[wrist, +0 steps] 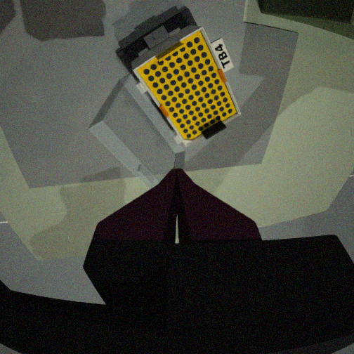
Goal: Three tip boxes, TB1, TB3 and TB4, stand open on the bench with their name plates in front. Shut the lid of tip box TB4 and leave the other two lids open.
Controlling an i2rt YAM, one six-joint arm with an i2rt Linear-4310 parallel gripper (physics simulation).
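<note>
Tip box TB4 (192, 82) is at the upper middle of the wrist view, with its yellow rack of dark holes uncovered. Its name plate (222, 54) reads TB4 and lies to the right of the box. The clear grey lid (131, 129) stands open along the box's lower-left side. My gripper (176, 177) is shut and empty. In the view its fingertips are just below the lower corner of the box and beside the near end of the lid; whether they touch the lid I cannot tell. TB1 and TB3 do not show in this view.
A dark grey shape (62, 19) shows at the upper left edge; what it is I cannot tell. Part of a dark green object (310, 9) shows at the top right corner. Pale patches of light and shadow cross the bench (55, 120).
</note>
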